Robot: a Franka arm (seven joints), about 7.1 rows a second.
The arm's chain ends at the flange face. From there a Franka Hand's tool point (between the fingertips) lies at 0.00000 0.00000 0.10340 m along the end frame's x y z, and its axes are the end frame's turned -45 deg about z.
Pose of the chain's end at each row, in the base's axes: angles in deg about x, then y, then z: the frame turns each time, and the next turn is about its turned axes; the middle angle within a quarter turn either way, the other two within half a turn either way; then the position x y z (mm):
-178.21 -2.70 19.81 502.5 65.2 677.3
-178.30 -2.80 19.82 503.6 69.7 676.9
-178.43 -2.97 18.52 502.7 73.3 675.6
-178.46 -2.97 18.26 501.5 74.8 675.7
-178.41 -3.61 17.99 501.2 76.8 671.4
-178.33 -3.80 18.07 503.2 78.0 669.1
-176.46 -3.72 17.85 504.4 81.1 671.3
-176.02 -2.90 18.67 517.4 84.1 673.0
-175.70 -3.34 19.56 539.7 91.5 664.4
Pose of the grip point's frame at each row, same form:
-178.21 -2.70 -25.19 497.6 68.4 574.1
-178.30 -2.80 -25.18 498.5 72.8 573.7
-178.43 -2.97 -26.48 497.3 76.1 572.4
-178.46 -2.97 -26.74 496.1 77.6 572.5
-178.41 -3.61 -27.01 494.7 79.7 568.2
-178.33 -3.80 -26.93 496.3 81.0 566.0
-176.46 -3.72 -27.15 497.7 87.5 568.3
-176.02 -2.90 -26.33 512.2 91.3 570.0
-175.70 -3.34 -25.44 533.7 99.2 561.5

